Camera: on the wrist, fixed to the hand. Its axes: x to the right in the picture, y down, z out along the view.
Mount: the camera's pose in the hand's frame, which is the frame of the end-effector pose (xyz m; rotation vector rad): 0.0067 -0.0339 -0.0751 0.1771 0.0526 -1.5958
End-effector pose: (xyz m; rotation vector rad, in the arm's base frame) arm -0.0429 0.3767 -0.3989 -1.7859 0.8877 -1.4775
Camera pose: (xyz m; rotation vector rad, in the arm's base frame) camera -0.1128 0.3857 -0.3557 1.9612 0.8380 1.9316
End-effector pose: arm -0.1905 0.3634 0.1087 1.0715 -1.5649 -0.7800
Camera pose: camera -0.1099 0.3470 0.1000 2.4288 -0.4334 -1.5725
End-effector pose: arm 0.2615 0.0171 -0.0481 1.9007 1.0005 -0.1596
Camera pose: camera 0.2208 0.0876 -0.0338 0.7956 2.3491 -1.1067
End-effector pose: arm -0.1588 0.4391 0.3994 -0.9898 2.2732 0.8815
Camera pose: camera -0.1507 0.3638 0.4326 -2.1039 0.8837 -0.0758
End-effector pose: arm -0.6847 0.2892 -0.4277 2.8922 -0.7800 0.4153
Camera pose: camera -0.6793 0.3289 -0.3554 2.5542 1.5532 0.2895
